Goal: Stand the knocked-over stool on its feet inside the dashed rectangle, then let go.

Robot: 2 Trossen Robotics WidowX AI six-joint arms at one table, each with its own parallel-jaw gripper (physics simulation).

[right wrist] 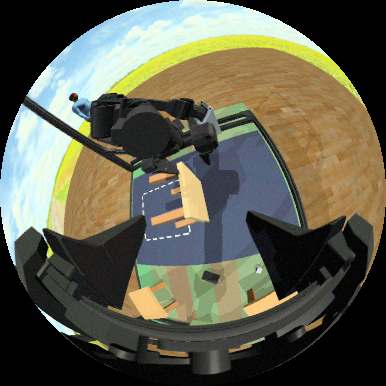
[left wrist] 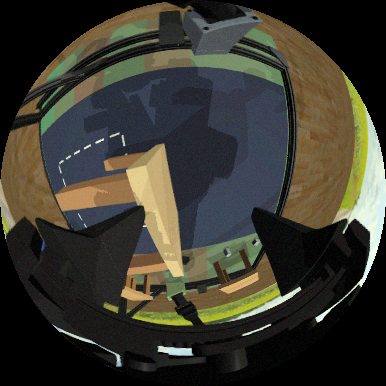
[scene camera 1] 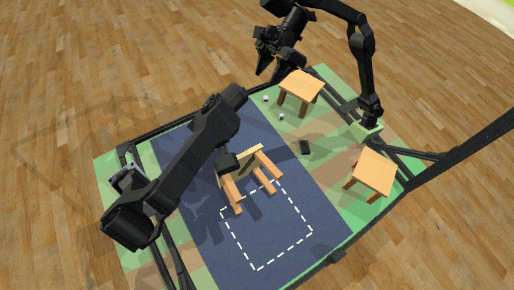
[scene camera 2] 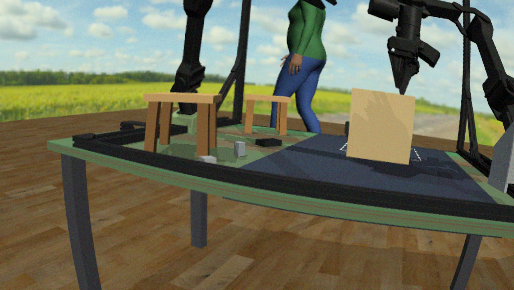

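The knocked-over stool (scene camera 1: pixel 231 186) (scene camera 2: pixel 381 126) (left wrist: pixel 159 205) (right wrist: pixel 194 195) lies on its side on the dark blue mat, its square seat board upright. Its legs point toward the dashed rectangle (scene camera 1: pixel 256 270) (left wrist: pixel 120 133) (right wrist: pixel 146 239) and reach over its near edge. My left gripper (left wrist: pixel 200 212) (right wrist: pixel 193 168) is open at the seat's upper edge; in the left wrist view the seat shows between the fingers, nearer the left-hand one. In scene camera 1 its fingertips are mostly hidden. My right gripper (scene camera 1: pixel 266 78) (right wrist: pixel 196 218) is open and empty, high beyond the table's far edge.
Two upright stools (scene camera 1: pixel 301 85) (scene camera 1: pixel 375 171) (scene camera 2: pixel 182 98) (scene camera 2: pixel 267 98) stand right of the mat in scene camera 1. Two small white blocks (scene camera 1: pixel 265 98) (scene camera 1: pixel 281 116) and a black block (scene camera 1: pixel 305 147) (scene camera 2: pixel 269 142) lie near them. Dark rails run along the table edges.
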